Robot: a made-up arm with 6 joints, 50 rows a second.
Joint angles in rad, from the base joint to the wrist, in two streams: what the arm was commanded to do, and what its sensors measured. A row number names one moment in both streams.
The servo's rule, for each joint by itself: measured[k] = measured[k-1] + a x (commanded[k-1-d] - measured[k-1]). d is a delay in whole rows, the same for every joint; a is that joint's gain. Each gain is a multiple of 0.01, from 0.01 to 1. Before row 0 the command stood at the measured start. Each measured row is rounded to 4 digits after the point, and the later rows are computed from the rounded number. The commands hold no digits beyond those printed.
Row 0, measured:
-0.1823 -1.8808 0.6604 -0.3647 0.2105 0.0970
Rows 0 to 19, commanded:
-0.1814 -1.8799 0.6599 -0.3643 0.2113 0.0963
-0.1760 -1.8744 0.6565 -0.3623 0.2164 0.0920
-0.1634 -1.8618 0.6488 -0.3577 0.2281 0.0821
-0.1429 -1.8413 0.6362 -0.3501 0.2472 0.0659
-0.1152 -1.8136 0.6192 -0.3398 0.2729 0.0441
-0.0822 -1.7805 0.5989 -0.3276 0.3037 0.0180
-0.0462 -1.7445 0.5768 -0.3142 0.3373 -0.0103
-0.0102 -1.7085 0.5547 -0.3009 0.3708 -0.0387
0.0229 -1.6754 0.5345 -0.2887 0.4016 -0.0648
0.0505 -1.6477 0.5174 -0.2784 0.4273 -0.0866
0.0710 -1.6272 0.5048 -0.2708 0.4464 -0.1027
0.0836 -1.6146 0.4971 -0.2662 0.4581 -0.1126
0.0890 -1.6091 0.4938 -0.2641 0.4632 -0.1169
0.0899 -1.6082 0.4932 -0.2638 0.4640 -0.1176
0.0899 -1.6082 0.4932 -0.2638 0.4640 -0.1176
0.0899 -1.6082 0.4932 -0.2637 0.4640 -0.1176
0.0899 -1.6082 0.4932 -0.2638 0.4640 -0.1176
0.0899 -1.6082 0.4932 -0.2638 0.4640 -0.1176
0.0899 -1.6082 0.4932 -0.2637 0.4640 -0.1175
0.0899 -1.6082 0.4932 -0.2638 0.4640 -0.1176
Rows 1 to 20, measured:
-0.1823 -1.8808 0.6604 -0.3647 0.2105 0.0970
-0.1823 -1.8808 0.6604 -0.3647 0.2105 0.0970
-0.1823 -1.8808 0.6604 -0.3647 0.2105 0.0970
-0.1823 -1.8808 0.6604 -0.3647 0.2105 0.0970
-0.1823 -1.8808 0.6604 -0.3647 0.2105 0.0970
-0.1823 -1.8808 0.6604 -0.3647 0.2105 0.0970
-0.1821 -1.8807 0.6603 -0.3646 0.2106 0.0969
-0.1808 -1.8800 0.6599 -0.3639 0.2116 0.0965
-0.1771 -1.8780 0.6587 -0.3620 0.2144 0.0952
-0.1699 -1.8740 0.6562 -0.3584 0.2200 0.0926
-0.1584 -1.8674 0.6521 -0.3528 0.2290 0.0882
-0.1424 -1.8578 0.6462 -0.3452 0.2417 0.0819
-0.1222 -1.8453 0.6386 -0.3359 0.2580 0.0736
-0.0987 -1.8303 0.6294 -0.3254 0.2772 0.0635
-0.0732 -1.8133 0.6190 -0.3144 0.2983 0.0520
-0.0472 -1.7951 0.6078 -0.3036 0.3202 0.0395
-0.0224 -1.7766 0.5965 -0.2938 0.3417 0.0267
-0.0001 -1.7588 0.5856 -0.2855 0.3615 0.0142
0.0186 -1.7423 0.5755 -0.2791 0.3788 0.0024
0.0336 -1.7275 0.5664 -0.2745 0.3933 -0.0084
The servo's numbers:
d 6
a 0.21 0.11 0.11 0.30 0.17 0.09

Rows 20 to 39, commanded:
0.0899 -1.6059 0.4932 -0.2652 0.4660 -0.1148
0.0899 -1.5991 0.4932 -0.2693 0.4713 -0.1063
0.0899 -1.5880 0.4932 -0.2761 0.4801 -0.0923
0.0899 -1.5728 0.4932 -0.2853 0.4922 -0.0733
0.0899 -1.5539 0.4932 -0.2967 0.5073 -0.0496
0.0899 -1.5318 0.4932 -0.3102 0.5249 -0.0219
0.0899 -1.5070 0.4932 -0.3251 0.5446 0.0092
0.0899 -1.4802 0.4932 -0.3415 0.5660 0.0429
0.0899 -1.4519 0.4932 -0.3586 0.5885 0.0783
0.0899 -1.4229 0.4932 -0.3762 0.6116 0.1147
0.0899 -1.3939 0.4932 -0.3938 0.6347 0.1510
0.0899 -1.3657 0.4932 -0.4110 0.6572 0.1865
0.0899 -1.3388 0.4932 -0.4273 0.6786 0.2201
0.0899 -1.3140 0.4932 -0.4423 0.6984 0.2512
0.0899 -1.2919 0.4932 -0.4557 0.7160 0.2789
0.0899 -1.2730 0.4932 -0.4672 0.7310 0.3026
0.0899 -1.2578 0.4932 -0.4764 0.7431 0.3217
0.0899 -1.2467 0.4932 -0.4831 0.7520 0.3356
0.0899 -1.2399 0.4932 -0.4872 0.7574 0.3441
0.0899 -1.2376 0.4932 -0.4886 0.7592 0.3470
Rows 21 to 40, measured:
0.0454 -1.7144 0.5583 -0.2713 0.4053 -0.0182
0.0547 -1.7027 0.5511 -0.2690 0.4153 -0.0271
0.0621 -1.6923 0.5447 -0.2674 0.4236 -0.0352
0.0679 -1.6830 0.5390 -0.2663 0.4305 -0.0426
0.0725 -1.6748 0.5340 -0.2655 0.4362 -0.0493
0.0762 -1.6675 0.5295 -0.2650 0.4409 -0.0554
0.0791 -1.6607 0.5255 -0.2651 0.4452 -0.0607
0.0814 -1.6539 0.5219 -0.2664 0.4496 -0.0648
0.0832 -1.6467 0.5187 -0.2693 0.4548 -0.0673
0.0846 -1.6386 0.5159 -0.2741 0.4612 -0.0678
0.0857 -1.6293 0.5134 -0.2809 0.4690 -0.0662
0.0866 -1.6186 0.5112 -0.2897 0.4785 -0.0622
0.0873 -1.6063 0.5092 -0.3003 0.4897 -0.0558
0.0878 -1.5924 0.5074 -0.3127 0.5027 -0.0469
0.0882 -1.5769 0.5058 -0.3265 0.5173 -0.0356
0.0886 -1.5600 0.5044 -0.3414 0.5333 -0.0221
0.0889 -1.5417 0.5032 -0.3571 0.5505 -0.0065
0.0891 -1.5223 0.5021 -0.3733 0.5686 0.0109
0.0893 -1.5021 0.5011 -0.3895 0.5873 0.0297
0.0894 -1.4814 0.5002 -0.4053 0.6062 0.0496

